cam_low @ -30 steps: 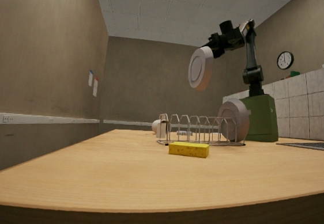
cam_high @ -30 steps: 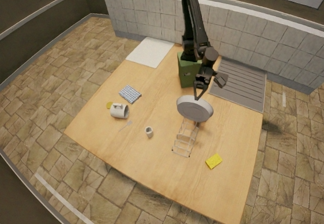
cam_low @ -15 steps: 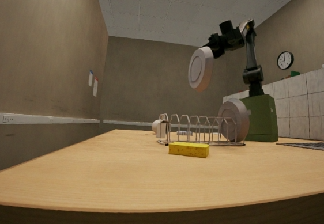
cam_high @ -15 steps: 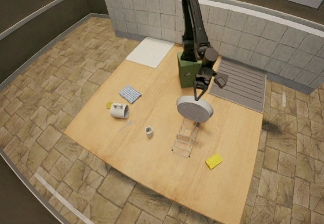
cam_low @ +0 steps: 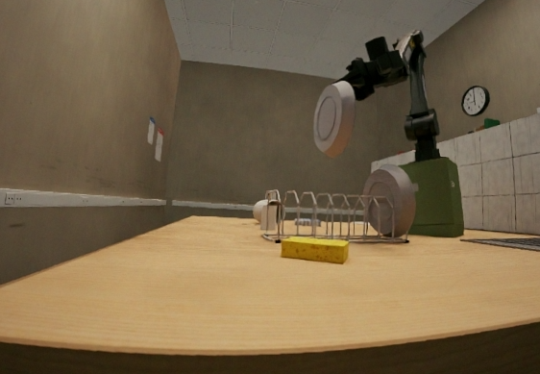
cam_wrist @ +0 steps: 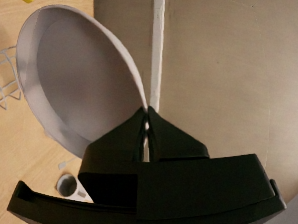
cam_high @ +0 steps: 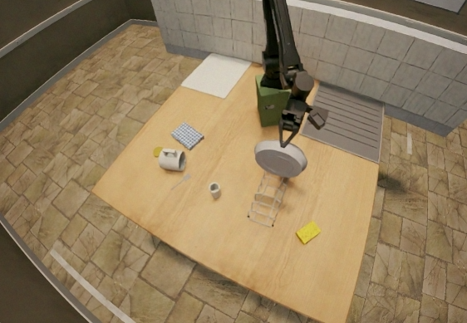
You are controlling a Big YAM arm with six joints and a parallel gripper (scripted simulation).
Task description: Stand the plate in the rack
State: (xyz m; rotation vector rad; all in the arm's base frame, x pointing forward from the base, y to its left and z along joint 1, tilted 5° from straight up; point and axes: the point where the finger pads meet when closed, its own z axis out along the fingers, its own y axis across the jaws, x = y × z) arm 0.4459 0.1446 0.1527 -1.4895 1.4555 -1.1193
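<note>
Right now the rack is 330 mm below my hand and 20 mm behind it. The rest, counted from my hand: small cup (360 mm below, 230 mm to the right, 90 mm ahead); spoon (420 mm to the right, 380 mm below, 90 mm ahead); white mug (500 mm to the right, 330 mm below, 20 mm ahead).
</note>
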